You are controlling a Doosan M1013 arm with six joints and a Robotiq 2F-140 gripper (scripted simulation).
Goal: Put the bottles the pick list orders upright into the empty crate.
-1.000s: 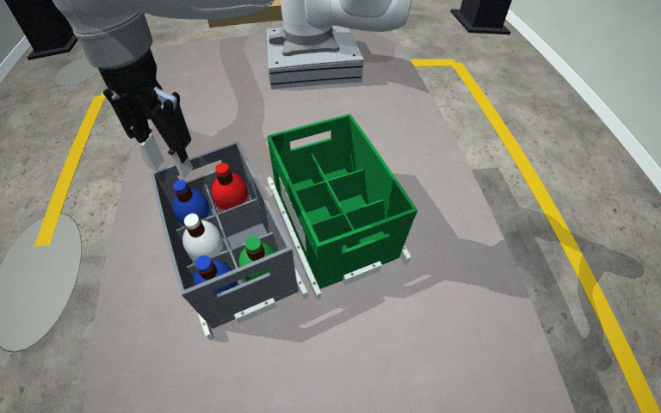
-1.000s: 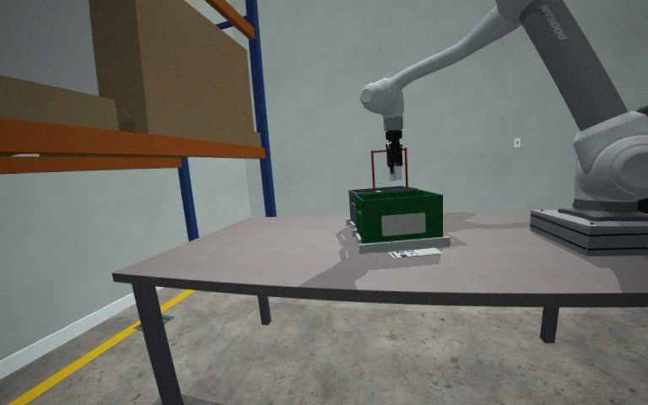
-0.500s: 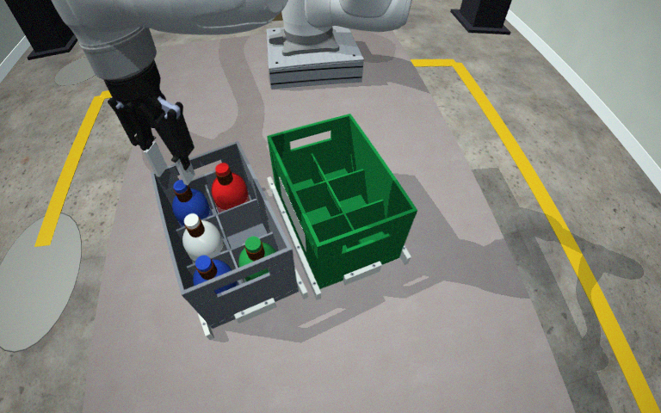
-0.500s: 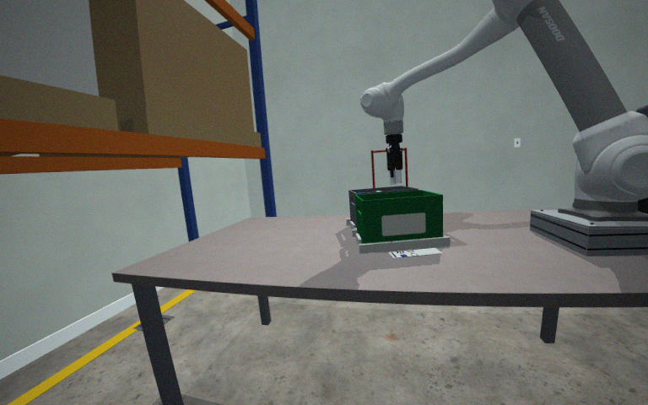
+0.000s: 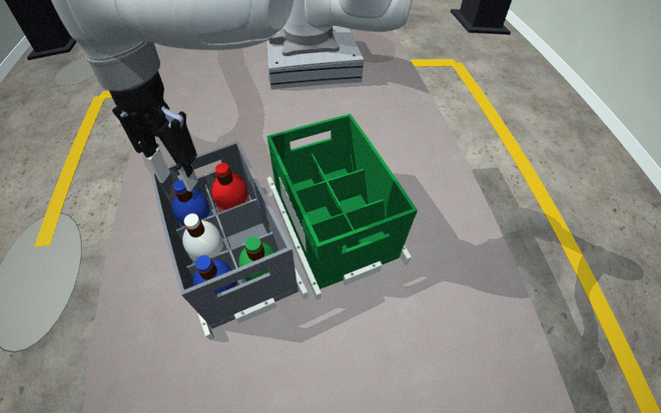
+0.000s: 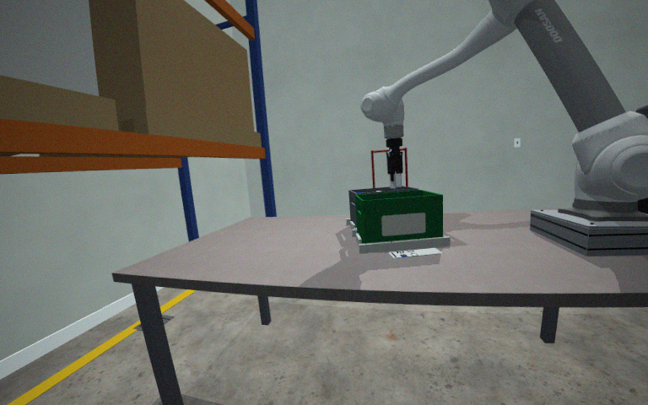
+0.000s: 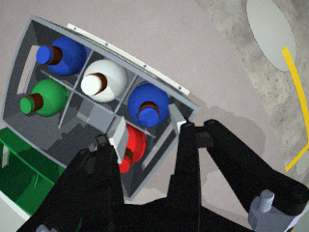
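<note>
My hand is 30 mm past the red-label bottle, 80 mm to the right of it and 120 mm above it. From my hand the other things lie so: grey crate 70 mm ahead, 70 mm to the left, 120 mm below; then green bottle 140 mm ahead, 140 mm to the left, 120 mm below; then white-label bottle 80 mm ahead, 30 mm to the left, 120 mm below.
</note>
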